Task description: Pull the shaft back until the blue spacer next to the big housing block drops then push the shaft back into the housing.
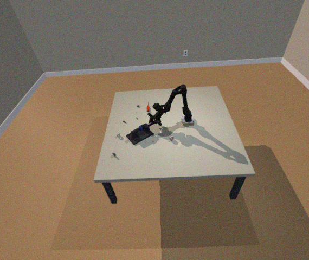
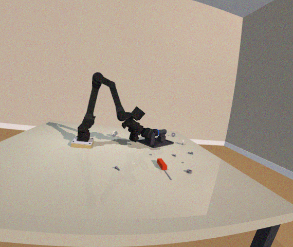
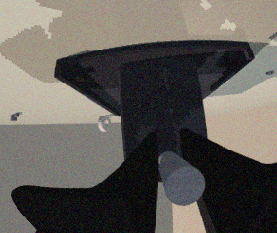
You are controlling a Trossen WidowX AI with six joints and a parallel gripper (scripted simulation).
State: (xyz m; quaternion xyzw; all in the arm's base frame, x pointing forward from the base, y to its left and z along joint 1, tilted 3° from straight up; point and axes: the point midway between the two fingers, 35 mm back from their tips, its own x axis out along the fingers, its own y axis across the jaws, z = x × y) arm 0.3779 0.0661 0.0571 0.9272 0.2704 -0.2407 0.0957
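Right now the grey shaft is 40 mm ahead of my gripper tip, 30 mm to the left of it and 20 mm above it. Round my gripper tip: blue spacer (80 mm ahead, 50 mm to the left, 20 mm above); then pale ring (210 mm behind, 160 mm to the left, 40 mm below).
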